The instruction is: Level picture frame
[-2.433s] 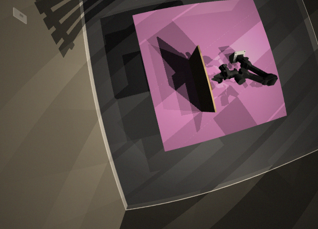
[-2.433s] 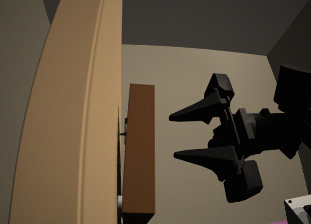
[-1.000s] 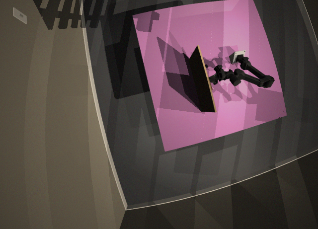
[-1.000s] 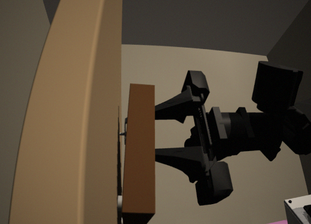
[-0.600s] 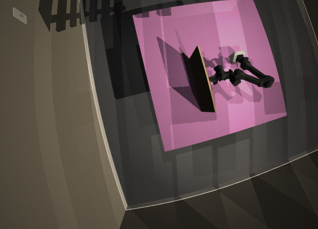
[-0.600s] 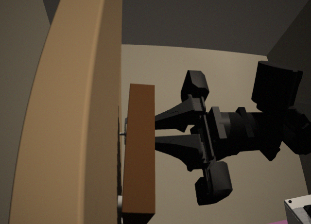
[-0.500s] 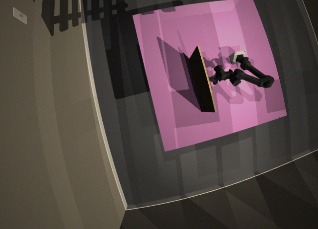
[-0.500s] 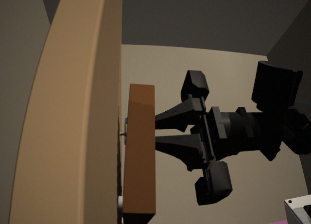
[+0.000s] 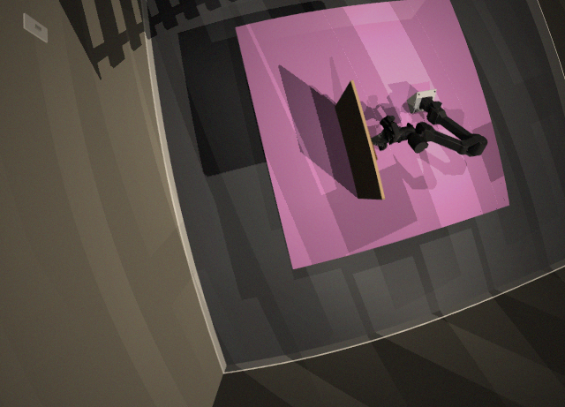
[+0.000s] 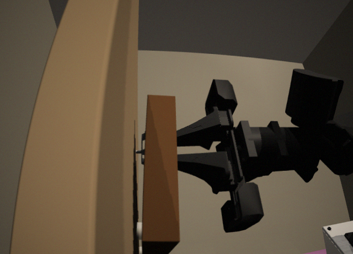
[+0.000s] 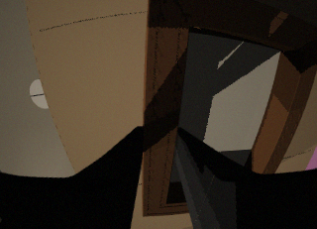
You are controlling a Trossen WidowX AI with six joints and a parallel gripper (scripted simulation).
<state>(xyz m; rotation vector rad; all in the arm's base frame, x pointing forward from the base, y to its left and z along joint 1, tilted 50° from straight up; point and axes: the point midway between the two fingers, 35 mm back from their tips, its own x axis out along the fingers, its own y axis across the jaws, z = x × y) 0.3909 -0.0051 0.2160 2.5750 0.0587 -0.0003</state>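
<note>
Right now my gripper tip is 1 cm short of the brown wooden picture frame, 1 cm to the right of it and 5 cm above it. Also, from my gripper tip: tan wall board (2 cm ahead, 7 cm below).
</note>
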